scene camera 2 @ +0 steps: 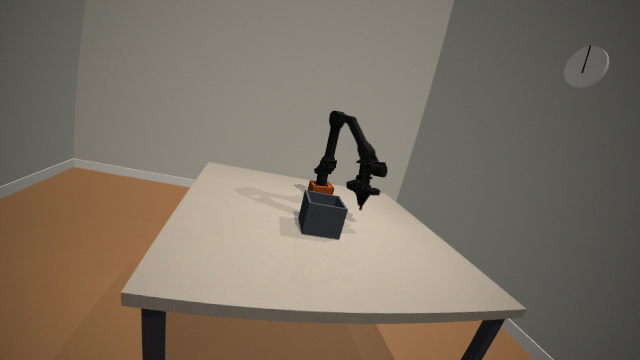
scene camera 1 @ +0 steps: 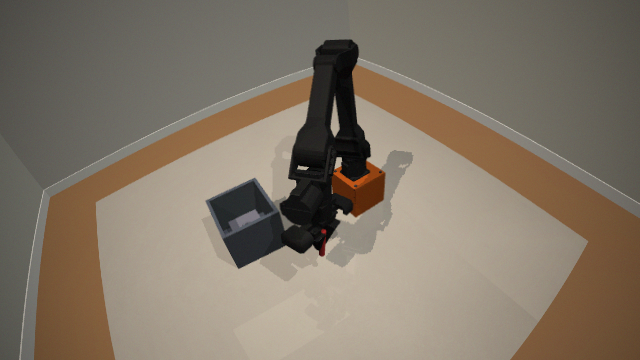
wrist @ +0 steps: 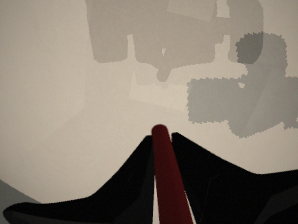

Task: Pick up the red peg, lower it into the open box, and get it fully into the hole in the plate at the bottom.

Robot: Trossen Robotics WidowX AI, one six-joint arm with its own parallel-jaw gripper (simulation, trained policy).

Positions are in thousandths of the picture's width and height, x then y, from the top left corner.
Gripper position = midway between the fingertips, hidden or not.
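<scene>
Scene camera 1 has the gripper (scene camera 1: 501,688) and a dark grey box (scene camera 1: 395,671). In scene camera 2 you'd see the box (scene camera 2: 504,599). The wrist view gives you the gripper (wrist: 545,623), but the dark grey box is out of frame in the wrist view.
</scene>
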